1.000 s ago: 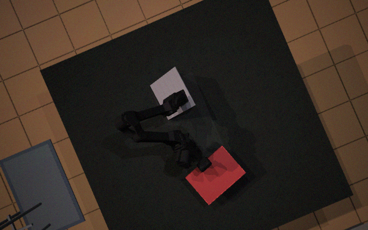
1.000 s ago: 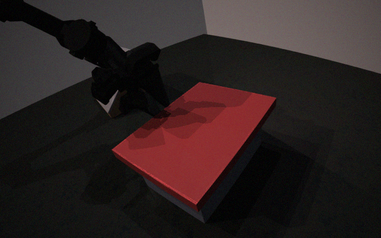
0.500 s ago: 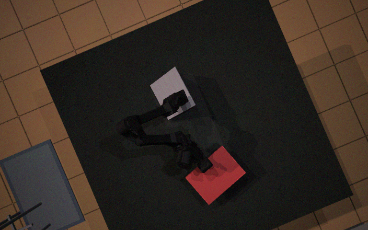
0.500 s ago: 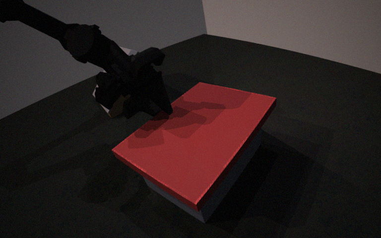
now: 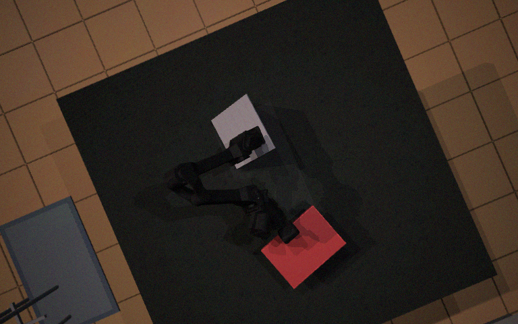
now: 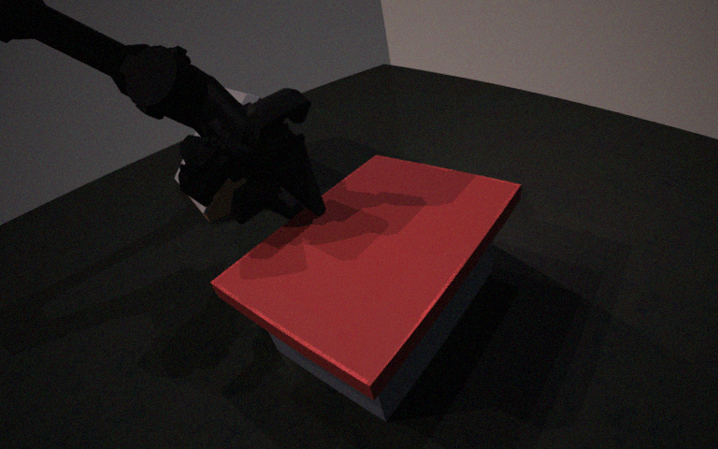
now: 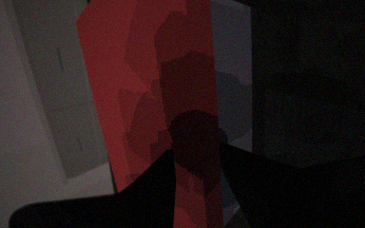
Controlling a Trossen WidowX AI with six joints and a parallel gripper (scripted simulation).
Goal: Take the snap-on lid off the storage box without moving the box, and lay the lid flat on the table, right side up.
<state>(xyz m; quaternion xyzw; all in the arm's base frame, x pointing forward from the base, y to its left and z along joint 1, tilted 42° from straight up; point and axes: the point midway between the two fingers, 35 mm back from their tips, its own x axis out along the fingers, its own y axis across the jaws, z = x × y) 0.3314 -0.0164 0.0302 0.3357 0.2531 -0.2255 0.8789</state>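
Now: the red lid 70 mm ahead of my gripper tip, 20 mm to the left of it and 10 mm above it. Also, from my gripper tip: grey storage box: 70 mm ahead, 40 mm below, 20 mm to the left.
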